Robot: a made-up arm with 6 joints.
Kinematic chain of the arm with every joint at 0, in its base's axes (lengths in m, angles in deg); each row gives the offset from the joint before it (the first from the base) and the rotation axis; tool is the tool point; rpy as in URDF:
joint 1: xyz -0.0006 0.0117 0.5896 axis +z
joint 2: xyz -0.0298 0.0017 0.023 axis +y
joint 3: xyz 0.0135 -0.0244 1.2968 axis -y
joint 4: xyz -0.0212 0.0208 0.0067 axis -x
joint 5: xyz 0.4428 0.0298 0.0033 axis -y
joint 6: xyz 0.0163 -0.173 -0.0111 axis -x
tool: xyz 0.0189 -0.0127 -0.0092 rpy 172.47 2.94 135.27
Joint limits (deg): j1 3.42..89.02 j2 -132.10..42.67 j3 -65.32..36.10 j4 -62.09..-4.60 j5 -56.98..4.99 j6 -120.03..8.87
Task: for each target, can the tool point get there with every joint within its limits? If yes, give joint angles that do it. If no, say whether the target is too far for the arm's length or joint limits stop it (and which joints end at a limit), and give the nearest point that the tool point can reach.
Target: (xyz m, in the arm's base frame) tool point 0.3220 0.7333 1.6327
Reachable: yes | joints 70.61 18.43 8.62 -51.36 -51.31 -26.46
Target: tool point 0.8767 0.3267 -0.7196
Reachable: no: joint limits stop it (at a limit: joint 1, joint 2, joint 3, joint 5, joint 6) | nearest point 0.0735 -0.7028 0.0927 | short by 1.538 m
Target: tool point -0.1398 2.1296 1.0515
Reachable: no: too far | nearest point 0.0747 1.3105 1.3729 | short by 0.906 m
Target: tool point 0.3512 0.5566 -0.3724
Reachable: no: joint limits stop it (at a limit: joint 1, joint 2, joint 3, joint 4, joint 5) | nearest point -0.6944 -0.0717 0.0840 | short by 1.302 m
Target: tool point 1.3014 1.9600 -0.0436
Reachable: no: too far | nearest point 0.6583 0.9976 1.2056 | short by 1.703 m
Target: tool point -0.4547 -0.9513 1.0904
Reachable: yes | joints 57.64 -85.61 -21.17 -22.45 -25.24 -10.95
